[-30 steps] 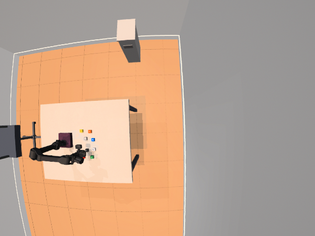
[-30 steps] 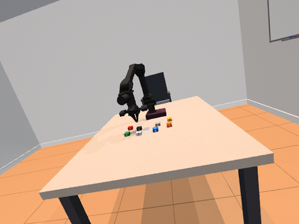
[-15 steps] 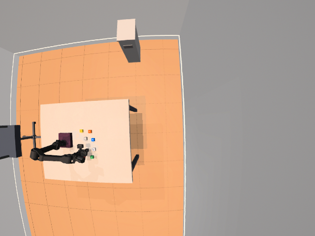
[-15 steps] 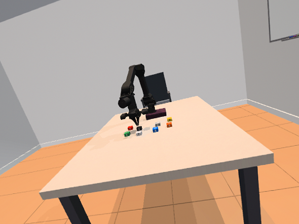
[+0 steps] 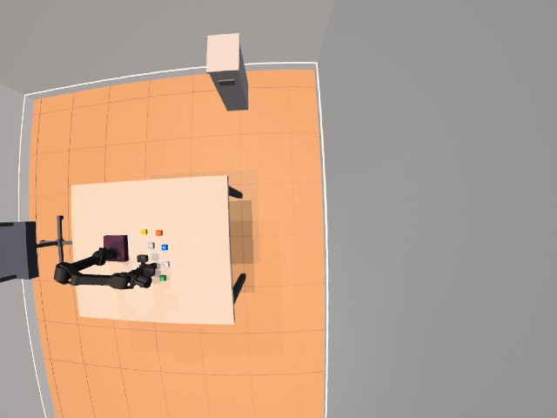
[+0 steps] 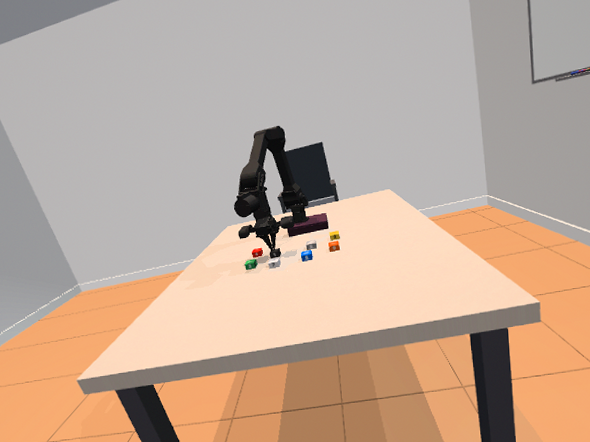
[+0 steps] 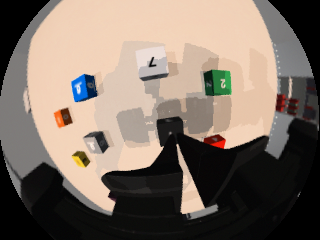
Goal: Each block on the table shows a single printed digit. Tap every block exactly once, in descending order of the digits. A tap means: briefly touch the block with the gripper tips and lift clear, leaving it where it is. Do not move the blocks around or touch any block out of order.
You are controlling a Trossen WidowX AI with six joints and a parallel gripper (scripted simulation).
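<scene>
The black block is 10 mm below my gripper tip. The rest, counted from my gripper tip: white block (90 mm ahead, 30 mm to the left, 10 mm below); green block (70 mm ahead, 60 mm to the right, 10 mm below); red block (30 mm behind, 70 mm to the right, 10 mm below).
</scene>
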